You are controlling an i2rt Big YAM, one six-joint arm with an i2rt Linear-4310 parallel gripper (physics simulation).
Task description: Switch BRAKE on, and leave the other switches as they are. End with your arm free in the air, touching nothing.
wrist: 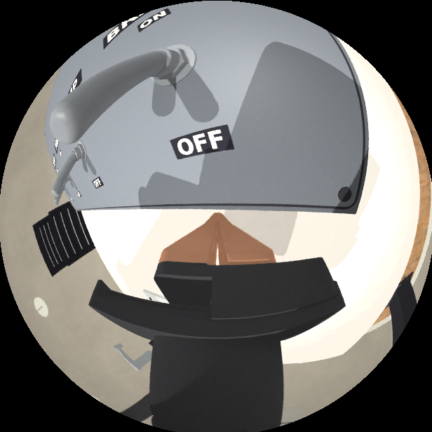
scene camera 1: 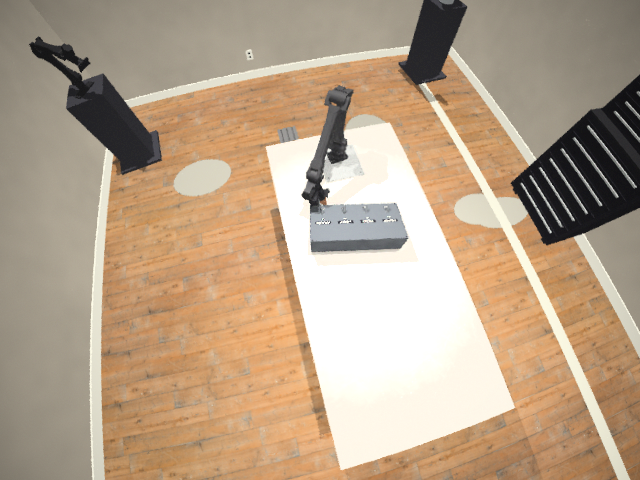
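Seen in the pictures: gripper, fingertip midpoint: [scene camera 1: 326, 204]; arm's base, origin of the base link: [scene camera 1: 337, 156].
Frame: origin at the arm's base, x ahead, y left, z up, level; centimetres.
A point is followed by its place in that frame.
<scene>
The grey switch box [scene camera 1: 356, 231] @(x 57.2, y -14.4, z 12.3 cm) [wrist: 300, 120] stands on the white table. Its BRAKE lever [wrist: 107, 92] is large in the wrist view, rising from its round nut toward the camera and left, leaning much like the LAMP lever [wrist: 65, 172], which is on its OFF side. The BRAKE OFF label [wrist: 202, 142] is readable; the BRAKE word and its ON label [wrist: 153, 20] are at the top, the word partly cut off. My gripper [scene camera 1: 323, 203] @(x 30.8, y -20.3, z 0.3 cm) [wrist: 217, 218] is shut and empty, its orange tips at the box's edge on the OFF side, apart from the BRAKE lever in the wrist view.
The LAMP, FEED and a further switch stand in a row beside BRAKE, small in the wrist view. The white table [scene camera 1: 392, 330] @(x 108.8, y -15.9, z -1.4 cm) lies under the box. Dark pedestals [scene camera 1: 116, 124] [scene camera 1: 434, 41] and a black slatted unit [scene camera 1: 594, 121] stand around it.
</scene>
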